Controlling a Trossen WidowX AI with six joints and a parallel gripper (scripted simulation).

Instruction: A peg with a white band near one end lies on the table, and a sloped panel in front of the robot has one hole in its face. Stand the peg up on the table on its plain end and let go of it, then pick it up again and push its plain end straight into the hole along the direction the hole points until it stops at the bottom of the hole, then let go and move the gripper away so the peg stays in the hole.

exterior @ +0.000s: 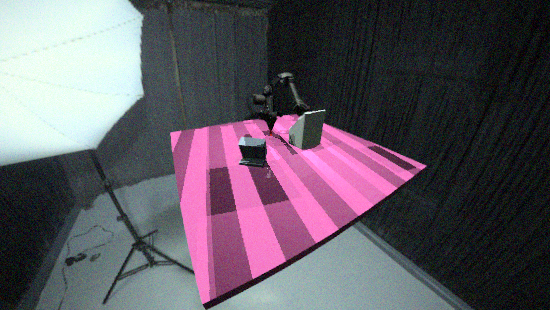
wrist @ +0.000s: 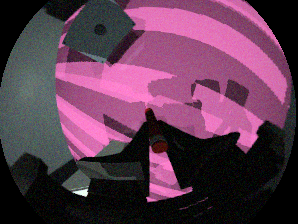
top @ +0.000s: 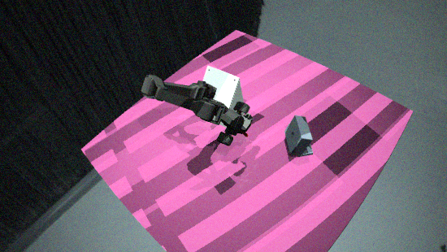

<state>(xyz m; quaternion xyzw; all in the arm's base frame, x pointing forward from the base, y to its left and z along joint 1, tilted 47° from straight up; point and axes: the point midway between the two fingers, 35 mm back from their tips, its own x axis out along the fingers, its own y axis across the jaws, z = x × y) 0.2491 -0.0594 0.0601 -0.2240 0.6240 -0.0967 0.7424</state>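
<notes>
My gripper tip is now 200 mm short of the grey sloped panel, 140 mm to the right of it and 30 mm above it. The rest, counted from my gripper tip: peg 20 mm above, 10 mm to the right.
</notes>
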